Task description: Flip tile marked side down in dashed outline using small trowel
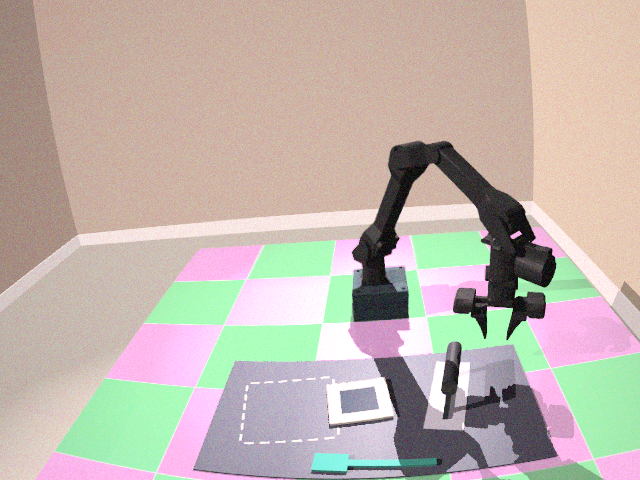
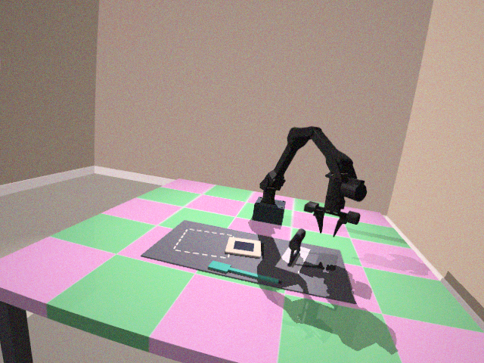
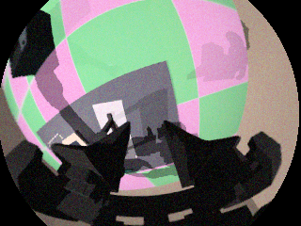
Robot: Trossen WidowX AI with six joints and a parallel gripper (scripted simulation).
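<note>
Now: the trowel 4 cm ahead of my gripper tip, 10 cm to the right of it and 4 cm below it. Round my gripper tip: teal flat tool: 23 cm ahead, 28 cm to the right, 8 cm below; grey mat: 9 cm ahead, 25 cm to the right, 10 cm below; tile: 6 cm ahead, 28 cm to the right, 8 cm below.
</note>
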